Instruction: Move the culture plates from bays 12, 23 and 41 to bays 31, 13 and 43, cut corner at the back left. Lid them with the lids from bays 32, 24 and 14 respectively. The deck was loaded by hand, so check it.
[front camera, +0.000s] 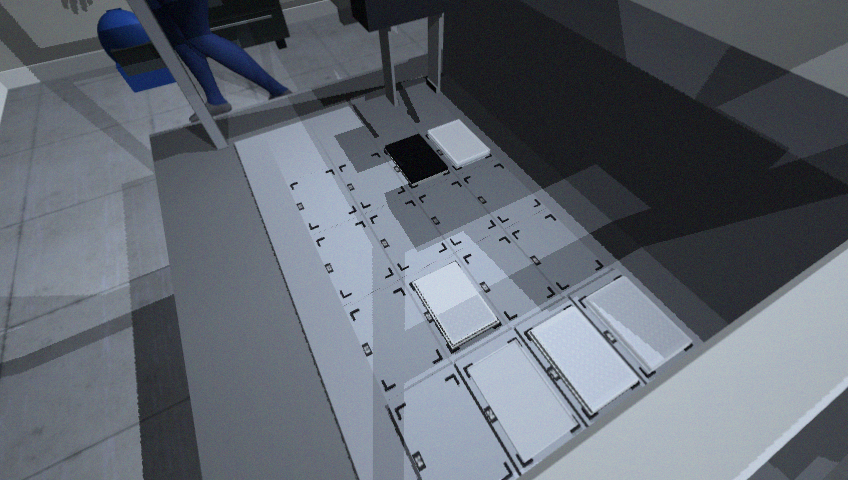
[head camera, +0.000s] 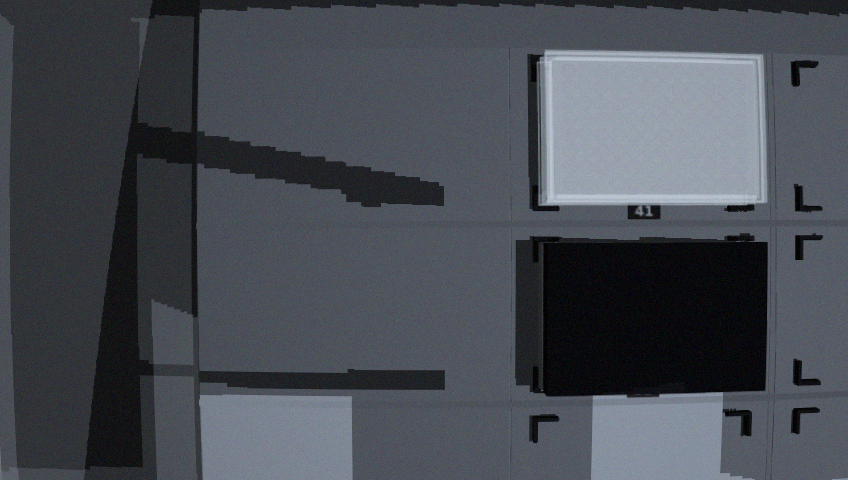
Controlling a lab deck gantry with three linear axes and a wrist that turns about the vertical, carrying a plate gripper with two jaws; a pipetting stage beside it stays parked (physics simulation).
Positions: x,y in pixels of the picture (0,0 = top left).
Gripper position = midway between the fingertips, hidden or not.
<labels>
My gripper shows in the front camera view (413,94); in the head camera view it is out of frame. A black plate-sized piece shows in the front camera view and in the head camera view. One and the same spot on the black plate-sized piece: (front camera: 418,161) is (head camera: 691,323).
</labels>
